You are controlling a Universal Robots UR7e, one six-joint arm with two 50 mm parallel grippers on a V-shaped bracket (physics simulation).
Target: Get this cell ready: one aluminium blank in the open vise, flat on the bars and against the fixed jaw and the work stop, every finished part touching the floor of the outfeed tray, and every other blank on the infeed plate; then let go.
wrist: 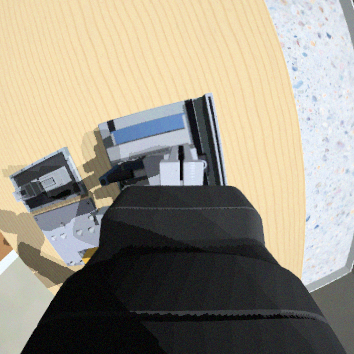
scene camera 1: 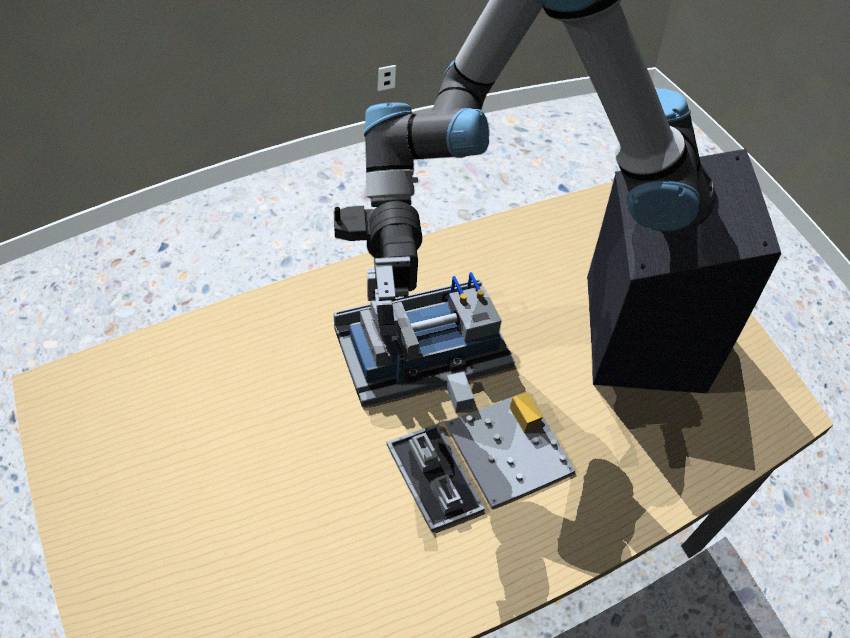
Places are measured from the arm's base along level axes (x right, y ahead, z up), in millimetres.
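Pixels of known places: end effector, tool point: (wrist: 180, 160) (scene camera 1: 373, 291).
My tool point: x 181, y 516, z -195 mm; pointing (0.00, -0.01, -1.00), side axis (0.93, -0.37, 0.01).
For each thing: its top centre in the pictures, then the offset to it from my tool point. "pt": a spot on its surface instead.
- vise, middle of its top: (wrist: 169, 216) (scene camera 1: 425, 315) dx -47, dy -82, dz -58 mm
- blank, middle of its top: (wrist: 171, 167) (scene camera 1: 384, 309) dx -15, dy -13, dz -41 mm
- dark work stop, surface spot: (wrist: 119, 173) pt dx -84, dy -1, dz -63 mm
- grey block, middle of its top: (scene camera 1: 460, 386) (wrist: 111, 220) dx -176, dy -88, dz -121 mm
- infeed plate, middle of its top: (scene camera 1: 511, 446) (wrist: 75, 238) dx -316, dy -116, dz -149 mm
- yellow block, middle of its top: (scene camera 1: 527, 407) (wrist: 94, 261) dx -274, dy -170, dz -113 mm
- vise's grey end block, middle of its top: (scene camera 1: 480, 316) dx -92, dy -171, dz -61 mm
My gripper (scene camera 1: 385, 321) (wrist: 181, 157) points down into the vise (scene camera 1: 357, 360) (wrist: 150, 129), between its jaws; its fingers are together. A grey surface in shadow, apparently the blank (wrist: 150, 168), shows beside the fingers in the wrist view; its seating is hidden. The dark work stop (scene camera 1: 400, 369) (wrist: 119, 173) is at the vise's front side. Two slotted finished parts (scene camera 1: 424, 449) (scene camera 1: 449, 493) are in the outfeed tray (scene camera 1: 411, 486) (wrist: 71, 162); contact with its floor is unclear. Another grey block (scene camera 1: 460, 392) is at the back edge of the infeed plate (scene camera 1: 504, 484) (wrist: 60, 250).
A yellow block (scene camera 1: 526, 410) (wrist: 89, 256) sits on the infeed plate's back right part, among small pegs. The vise's grey end block (scene camera 1: 475, 319) carries two blue hoses. The robot's dark pedestal (scene camera 1: 652, 329) stands at the right.
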